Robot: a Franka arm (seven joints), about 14 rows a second.
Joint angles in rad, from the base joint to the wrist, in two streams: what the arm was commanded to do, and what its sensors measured. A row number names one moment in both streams.
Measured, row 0:
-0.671, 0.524, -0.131, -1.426, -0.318, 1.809, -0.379
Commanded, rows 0 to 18:
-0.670, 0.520, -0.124, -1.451, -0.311, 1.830, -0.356
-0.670, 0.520, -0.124, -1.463, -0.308, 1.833, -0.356
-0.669, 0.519, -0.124, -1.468, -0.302, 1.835, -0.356
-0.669, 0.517, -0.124, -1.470, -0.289, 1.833, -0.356
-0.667, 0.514, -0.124, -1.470, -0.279, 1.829, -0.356
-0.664, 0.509, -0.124, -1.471, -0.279, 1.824, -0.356
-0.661, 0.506, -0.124, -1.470, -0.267, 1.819, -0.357
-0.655, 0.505, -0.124, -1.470, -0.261, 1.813, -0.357
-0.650, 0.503, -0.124, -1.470, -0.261, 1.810, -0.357
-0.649, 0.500, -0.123, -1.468, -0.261, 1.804, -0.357
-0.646, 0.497, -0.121, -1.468, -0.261, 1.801, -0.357
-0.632, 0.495, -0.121, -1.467, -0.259, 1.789, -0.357
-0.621, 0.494, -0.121, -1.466, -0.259, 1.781, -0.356
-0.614, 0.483, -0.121, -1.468, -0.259, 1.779, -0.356
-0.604, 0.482, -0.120, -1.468, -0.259, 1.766, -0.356
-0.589, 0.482, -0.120, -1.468, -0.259, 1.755, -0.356
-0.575, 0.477, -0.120, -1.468, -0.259, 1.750, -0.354
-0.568, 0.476, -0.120, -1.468, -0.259, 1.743, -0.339
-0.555, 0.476, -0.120, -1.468, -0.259, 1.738, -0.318
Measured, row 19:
-0.578, 0.505, -0.119, -1.449, -0.293, 1.757, -0.358
